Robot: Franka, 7 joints.
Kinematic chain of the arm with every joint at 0, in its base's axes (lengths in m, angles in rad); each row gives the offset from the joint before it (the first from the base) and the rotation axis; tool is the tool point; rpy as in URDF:
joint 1: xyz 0 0 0.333 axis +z
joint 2: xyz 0 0 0 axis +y
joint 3: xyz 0 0 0.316 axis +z
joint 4: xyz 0.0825 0 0 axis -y
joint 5: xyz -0.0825 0 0.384 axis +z
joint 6: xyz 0 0 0 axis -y
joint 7: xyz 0.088 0 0 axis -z
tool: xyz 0 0 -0.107 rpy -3.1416 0 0
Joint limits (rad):
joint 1: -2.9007..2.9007
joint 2: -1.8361..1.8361
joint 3: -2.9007..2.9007
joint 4: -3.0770..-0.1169
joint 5: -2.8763..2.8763
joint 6: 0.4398..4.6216
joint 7: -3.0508..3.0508
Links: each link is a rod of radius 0.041 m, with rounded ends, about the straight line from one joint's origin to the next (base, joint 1, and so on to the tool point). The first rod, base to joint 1, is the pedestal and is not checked.
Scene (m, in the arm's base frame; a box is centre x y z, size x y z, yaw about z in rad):
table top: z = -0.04
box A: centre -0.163 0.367 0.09 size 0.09 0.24 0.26 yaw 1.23
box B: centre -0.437 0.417 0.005 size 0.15 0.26 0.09 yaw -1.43
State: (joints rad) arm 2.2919 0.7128 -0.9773 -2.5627 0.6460 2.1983 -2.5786
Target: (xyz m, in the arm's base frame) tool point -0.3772 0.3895 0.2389
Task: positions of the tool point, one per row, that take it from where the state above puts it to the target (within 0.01 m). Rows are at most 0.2 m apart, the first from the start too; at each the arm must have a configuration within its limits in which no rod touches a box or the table.
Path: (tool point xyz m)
1: 0.1141 0.4302 0.1595
2: 0.0754 0.5238 0.2826
3: 0.0577 0.5640 0.4630
4: -0.1106 0.5593 0.3868
5: -0.2617 0.4970 0.3111
6: -0.3772 0.3895 0.2389

